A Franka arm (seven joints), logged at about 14 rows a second.
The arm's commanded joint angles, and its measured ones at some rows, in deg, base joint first. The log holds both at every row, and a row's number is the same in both.
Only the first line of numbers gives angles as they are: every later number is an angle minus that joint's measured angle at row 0.
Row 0, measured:
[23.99, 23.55, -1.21, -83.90, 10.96, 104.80, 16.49]
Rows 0 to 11, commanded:
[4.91, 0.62, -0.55, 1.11, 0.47, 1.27, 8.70]
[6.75, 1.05, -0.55, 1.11, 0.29, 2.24, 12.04]
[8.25, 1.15, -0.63, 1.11, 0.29, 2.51, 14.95]
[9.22, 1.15, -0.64, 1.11, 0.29, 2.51, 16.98]
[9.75, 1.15, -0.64, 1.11, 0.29, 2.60, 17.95]
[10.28, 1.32, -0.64, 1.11, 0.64, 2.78, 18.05]
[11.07, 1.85, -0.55, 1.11, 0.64, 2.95, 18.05]
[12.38, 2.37, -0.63, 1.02, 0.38, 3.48, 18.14]
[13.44, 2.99, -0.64, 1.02, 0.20, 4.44, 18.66]
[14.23, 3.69, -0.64, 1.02, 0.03, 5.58, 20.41]
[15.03, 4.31, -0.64, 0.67, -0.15, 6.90, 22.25]
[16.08, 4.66, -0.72, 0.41, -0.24, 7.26, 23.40]
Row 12, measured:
[13.91, 3.37, -0.06, 0.01, -0.02, 6.08, 20.24]
